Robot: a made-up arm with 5 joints. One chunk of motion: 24 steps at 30 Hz.
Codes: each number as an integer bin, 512 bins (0 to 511) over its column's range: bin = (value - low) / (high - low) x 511, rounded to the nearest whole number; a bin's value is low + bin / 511 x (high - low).
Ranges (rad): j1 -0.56..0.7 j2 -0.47..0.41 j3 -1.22..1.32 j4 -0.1..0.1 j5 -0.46..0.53
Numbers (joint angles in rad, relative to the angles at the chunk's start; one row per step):
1: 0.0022 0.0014 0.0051 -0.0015 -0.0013
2: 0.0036 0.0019 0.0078 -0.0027 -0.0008
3: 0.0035 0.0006 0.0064 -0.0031 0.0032
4: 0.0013 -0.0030 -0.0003 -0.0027 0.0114
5: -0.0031 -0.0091 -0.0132 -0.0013 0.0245
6: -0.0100 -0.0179 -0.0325 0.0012 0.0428
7: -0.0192 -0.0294 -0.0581 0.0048 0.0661
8: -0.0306 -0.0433 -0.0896 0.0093 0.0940
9: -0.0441 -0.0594 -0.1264 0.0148 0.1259
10: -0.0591 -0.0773 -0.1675 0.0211 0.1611
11: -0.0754 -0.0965 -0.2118 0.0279 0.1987
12: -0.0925 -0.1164 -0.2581 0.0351 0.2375
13: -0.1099 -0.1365 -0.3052 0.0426 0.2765
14: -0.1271 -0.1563 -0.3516 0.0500 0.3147
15: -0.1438 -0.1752 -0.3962 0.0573 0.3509
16: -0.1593 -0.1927 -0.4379 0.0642 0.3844
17: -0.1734 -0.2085 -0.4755 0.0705 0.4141
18: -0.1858 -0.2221 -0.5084 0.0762 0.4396
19: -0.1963 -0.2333 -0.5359 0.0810 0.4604
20: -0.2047 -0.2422 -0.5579 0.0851 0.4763
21: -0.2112 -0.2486 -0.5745 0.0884 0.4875
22: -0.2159 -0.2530 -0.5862 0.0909 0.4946
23: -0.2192 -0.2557 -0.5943 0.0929 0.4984
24: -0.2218 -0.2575 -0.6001 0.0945 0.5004
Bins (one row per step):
1: 228 274 246 252 237
2: 229 274 247 249 237
3: 229 273 247 248 239
4: 228 271 245 249 243
5: 226 268 243 252 250
6: 223 263 239 259 260
7: 219 256 234 268 272
8: 215 248 227 279 286
9: 209 238 220 293 302
10: 203 228 212 309 321
11: 197 217 203 327 340
12: 190 205 194 345 360
13: 183 194 184 364 380
14: 176 182 175 383 400
15: 169 171 166 402 419
16: 163 161 157 420 436
17: 157 152 150 436 451
18: 152 144 143 450 464
19: 148 137 138 462 475
20: 144 132 133 473 483
21: 141 129 130 481 489
22: 140 126 128 488 493
23: 138 124 126 493 495
24: 137 123 125 497 496

